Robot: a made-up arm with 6 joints.
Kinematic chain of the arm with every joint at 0, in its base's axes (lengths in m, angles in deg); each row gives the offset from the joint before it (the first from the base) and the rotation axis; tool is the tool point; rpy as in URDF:
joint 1: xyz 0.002 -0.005 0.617 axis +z
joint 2: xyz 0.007 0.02 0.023 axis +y
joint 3: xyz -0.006 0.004 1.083 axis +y
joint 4: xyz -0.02 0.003 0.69 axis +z
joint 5: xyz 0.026 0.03 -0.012 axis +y
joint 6: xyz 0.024 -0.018 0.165 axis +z
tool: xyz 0.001 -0.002 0.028 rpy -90 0 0
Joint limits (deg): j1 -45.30..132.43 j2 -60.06..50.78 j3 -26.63..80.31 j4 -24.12..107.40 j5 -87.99..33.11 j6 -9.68..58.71
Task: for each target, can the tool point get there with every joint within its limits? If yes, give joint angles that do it. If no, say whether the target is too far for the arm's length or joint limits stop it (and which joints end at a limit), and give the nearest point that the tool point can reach.
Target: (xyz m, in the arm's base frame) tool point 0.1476 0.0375 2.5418
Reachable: yes | joints 37.71 10.91 -12.85 85.69 -41.73 15.21
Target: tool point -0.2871 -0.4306 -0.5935
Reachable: no: joint limits stop it (at a limit: joint 1, joint 2, joint 3, joint 5, joint 6) | nearest point 0.9631 -0.9952 0.6902 | short by 1.879 m
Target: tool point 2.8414 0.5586 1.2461
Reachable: no: too far | nearest point 1.6852 0.3291 1.2940 | short by 1.180 m
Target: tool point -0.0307 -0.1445 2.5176
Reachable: yes | joints 96.46 -17.60 26.98 8.51 6.40 22.04
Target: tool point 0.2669 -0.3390 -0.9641
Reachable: no: joint limits stop it (at a limit: joint 1, joint 2, joint 3, joint 5, joint 6) | nearest point 0.9853 -0.9683 0.6862 | short by 1.907 m
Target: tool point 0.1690 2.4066 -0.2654
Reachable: no: too far | nearest point 0.1044 1.4737 0.7364 | short by 1.370 m
